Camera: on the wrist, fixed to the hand. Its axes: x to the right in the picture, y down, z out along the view.
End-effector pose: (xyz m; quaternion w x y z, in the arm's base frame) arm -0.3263 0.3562 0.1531 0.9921 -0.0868 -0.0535 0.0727
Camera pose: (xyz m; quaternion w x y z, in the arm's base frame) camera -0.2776 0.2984 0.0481 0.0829 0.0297 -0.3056 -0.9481
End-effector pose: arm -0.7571 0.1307 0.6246 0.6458 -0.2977 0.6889 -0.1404
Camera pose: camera -0.8617 0.0564 0.6414 0.0204 -0.7337 -0.4076 -0.5432
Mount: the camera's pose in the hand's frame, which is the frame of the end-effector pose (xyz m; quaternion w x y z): 0.0292 -0.0440 -0.1181 0.0271 -0.0363 -0.2186 -0.9748
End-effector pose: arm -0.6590 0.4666 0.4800 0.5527 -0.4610 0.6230 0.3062
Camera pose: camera -0.6658 0.3374 0.4811 0.4329 -0.5729 -0.5644 -0.4071
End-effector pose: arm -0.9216 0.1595 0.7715 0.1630 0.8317 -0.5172 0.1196
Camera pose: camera -0.8729 0.2003 0.8842 0.0381 0.5469 0.7567 -0.3562
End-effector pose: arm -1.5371 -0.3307 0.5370 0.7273 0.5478 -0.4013 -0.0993
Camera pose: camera -1.4231 -0.2798 0.5031 0.1449 -0.3579 -0.3677 0.8460
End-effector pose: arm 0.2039 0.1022 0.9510 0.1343 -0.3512 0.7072 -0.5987
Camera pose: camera 0.1256 0.1703 1.0283 0.4381 0.8346 0.3308 0.0447
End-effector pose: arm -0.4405 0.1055 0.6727 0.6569 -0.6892 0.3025 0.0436
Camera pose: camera -0.4357 -0.0171 0.7137 0.1014 -0.3279 -0.8088 -0.4775
